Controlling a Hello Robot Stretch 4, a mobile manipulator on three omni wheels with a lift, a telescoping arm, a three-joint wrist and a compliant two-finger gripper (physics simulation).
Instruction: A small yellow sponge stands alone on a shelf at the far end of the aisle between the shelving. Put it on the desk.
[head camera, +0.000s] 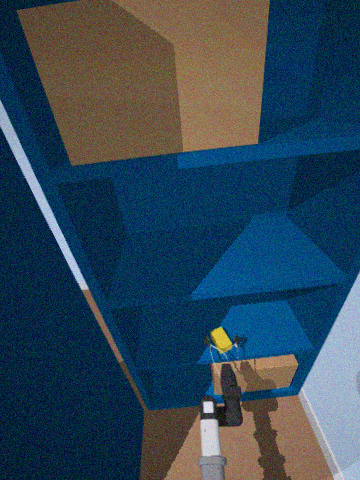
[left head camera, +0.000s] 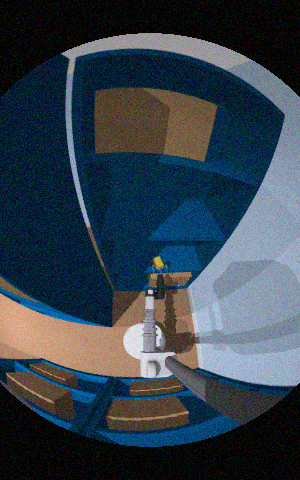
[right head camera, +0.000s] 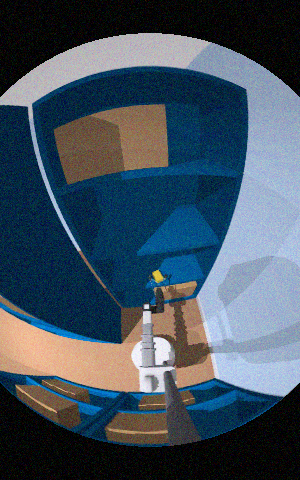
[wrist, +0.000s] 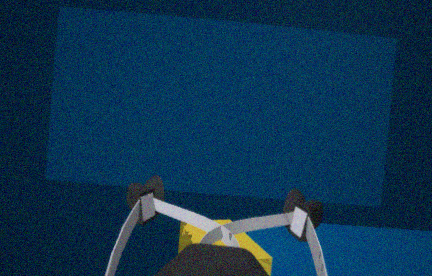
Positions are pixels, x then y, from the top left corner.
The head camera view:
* blue shelving: 74, 405
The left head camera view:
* blue shelving: 56, 264
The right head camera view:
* blue shelving: 53, 283
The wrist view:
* my gripper: 223, 197
